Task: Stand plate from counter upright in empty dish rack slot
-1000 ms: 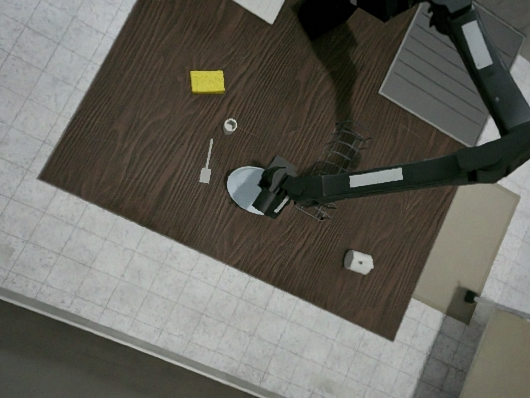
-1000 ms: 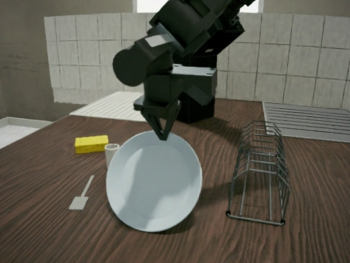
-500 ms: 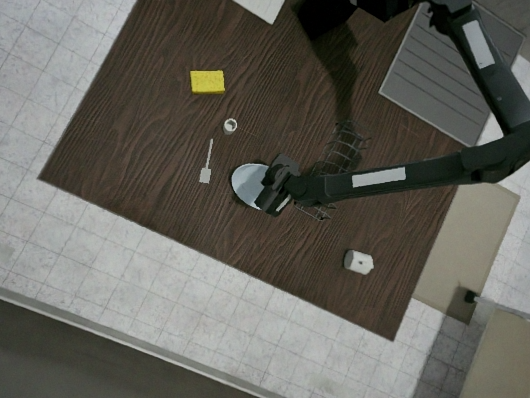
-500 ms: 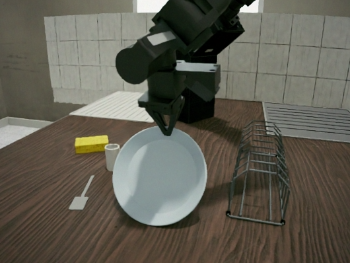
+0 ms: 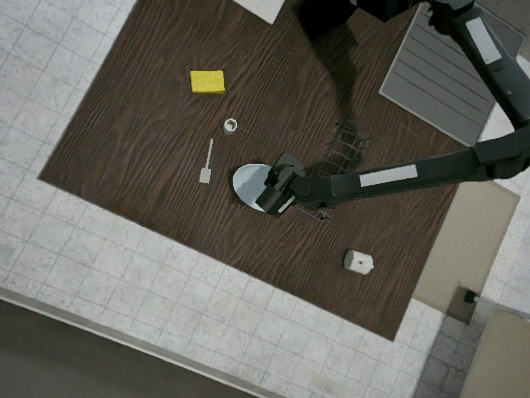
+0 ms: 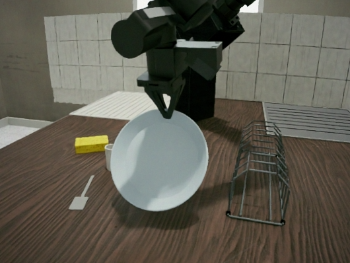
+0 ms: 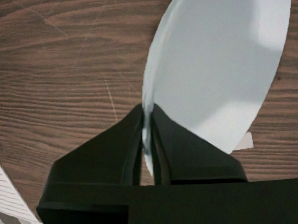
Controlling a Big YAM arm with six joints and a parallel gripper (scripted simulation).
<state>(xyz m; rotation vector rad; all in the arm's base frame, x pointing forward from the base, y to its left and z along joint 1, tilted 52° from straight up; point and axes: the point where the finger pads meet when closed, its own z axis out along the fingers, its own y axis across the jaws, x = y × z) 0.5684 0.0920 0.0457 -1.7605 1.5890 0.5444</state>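
The plate lies 80 mm below my hand, 50 mm ahead of it and 10 mm to the left of it. Round my hand: white mat (590 mm behind, 580 mm to the right, 190 mm below); grey draining board (810 mm behind, 260 mm to the left, 190 mm below); white mug (440 mm to the left, 160 mm below, 10 mm ahead).
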